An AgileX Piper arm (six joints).
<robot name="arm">
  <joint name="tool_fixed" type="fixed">
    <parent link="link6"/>
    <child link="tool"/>
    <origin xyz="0 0 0" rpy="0 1.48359 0"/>
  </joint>
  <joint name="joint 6" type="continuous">
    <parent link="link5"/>
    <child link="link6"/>
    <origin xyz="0.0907 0 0.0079"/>
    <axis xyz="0.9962 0 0.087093"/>
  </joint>
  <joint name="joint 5" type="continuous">
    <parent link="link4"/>
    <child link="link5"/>
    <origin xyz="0 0 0"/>
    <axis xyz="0 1 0"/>
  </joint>
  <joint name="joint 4" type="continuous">
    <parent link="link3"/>
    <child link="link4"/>
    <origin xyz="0.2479 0 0.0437"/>
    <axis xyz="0.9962 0 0.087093"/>
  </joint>
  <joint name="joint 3" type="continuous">
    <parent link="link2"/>
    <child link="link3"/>
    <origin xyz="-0.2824 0 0.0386"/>
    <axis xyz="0 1 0"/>
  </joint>
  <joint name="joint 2" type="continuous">
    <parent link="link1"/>
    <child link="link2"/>
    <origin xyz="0 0 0"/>
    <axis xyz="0 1 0"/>
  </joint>
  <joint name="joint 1" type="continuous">
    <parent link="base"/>
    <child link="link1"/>
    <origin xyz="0 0 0.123"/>
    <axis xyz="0 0 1"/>
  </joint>
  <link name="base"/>
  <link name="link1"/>
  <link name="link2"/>
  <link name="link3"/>
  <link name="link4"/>
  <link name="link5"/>
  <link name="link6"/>
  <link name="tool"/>
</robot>
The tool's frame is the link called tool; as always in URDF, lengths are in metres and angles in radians. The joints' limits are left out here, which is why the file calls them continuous.
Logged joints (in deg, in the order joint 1, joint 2, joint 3, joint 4, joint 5, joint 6), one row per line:
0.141, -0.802, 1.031, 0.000, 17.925, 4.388
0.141, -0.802, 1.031, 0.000, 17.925, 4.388
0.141, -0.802, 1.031, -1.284, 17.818, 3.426
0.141, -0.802, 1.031, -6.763, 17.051, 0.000
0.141, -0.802, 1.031, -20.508, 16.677, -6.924
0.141, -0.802, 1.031, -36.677, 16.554, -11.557
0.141, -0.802, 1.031, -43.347, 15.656, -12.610
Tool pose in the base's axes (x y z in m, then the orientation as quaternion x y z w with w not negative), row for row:
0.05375, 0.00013, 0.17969, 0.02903, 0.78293, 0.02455, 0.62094
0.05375, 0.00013, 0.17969, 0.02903, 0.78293, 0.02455, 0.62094
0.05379, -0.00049, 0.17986, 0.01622, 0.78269, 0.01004, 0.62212
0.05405, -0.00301, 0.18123, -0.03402, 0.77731, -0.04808, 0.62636
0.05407, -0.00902, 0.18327, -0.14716, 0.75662, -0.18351, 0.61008
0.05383, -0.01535, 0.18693, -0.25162, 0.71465, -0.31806, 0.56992
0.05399, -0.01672, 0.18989, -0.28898, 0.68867, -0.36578, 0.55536
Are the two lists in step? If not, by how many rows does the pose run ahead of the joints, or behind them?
They are in step.
